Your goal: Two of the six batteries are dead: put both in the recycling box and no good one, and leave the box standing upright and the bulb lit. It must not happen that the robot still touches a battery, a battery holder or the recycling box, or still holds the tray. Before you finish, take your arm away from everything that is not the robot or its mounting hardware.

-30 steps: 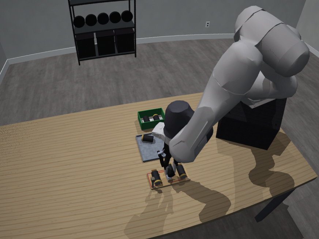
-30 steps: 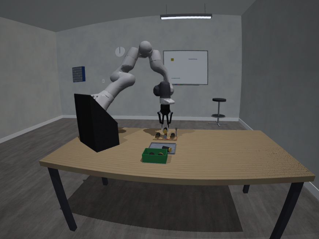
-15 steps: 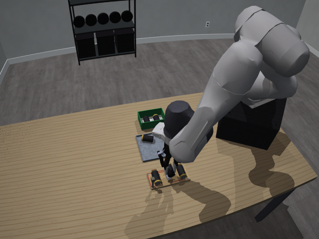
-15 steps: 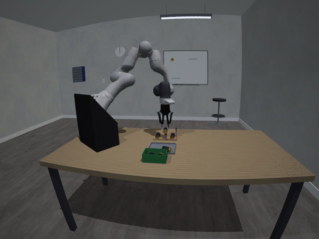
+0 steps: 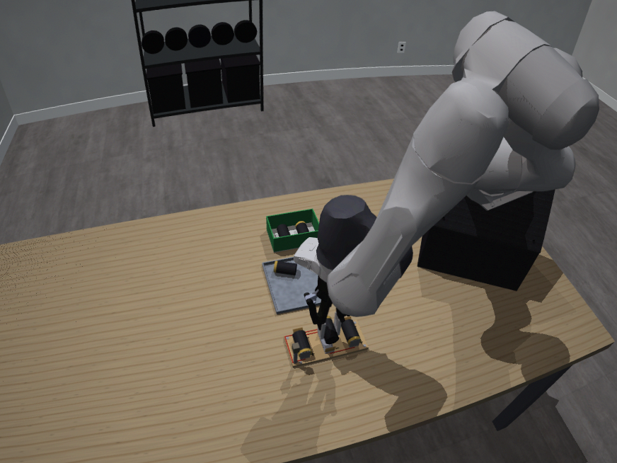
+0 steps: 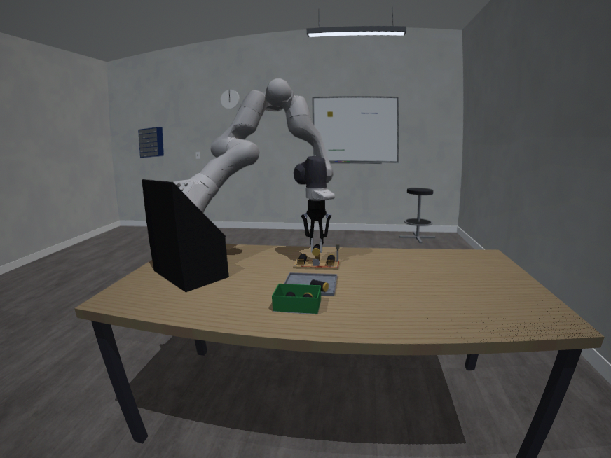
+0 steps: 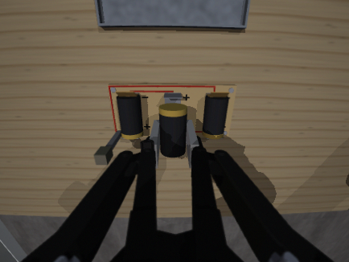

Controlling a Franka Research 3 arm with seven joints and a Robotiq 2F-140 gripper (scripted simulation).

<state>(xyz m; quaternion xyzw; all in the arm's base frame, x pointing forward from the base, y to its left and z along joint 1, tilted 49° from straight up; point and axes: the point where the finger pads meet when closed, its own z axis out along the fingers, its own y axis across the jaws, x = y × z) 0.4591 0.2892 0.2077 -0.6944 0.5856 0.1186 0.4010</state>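
Now: hand 90 mm above the wooden holder board and 10 mm to the left of it. Round my hand: grey tray: 210 mm to the right, 90 mm below, 60 mm ahead; then bulb: 80 mm ahead, 60 mm to the left, 20 mm below; then thin post: 80 mm ahead, 60 mm to the left, 60 mm below.
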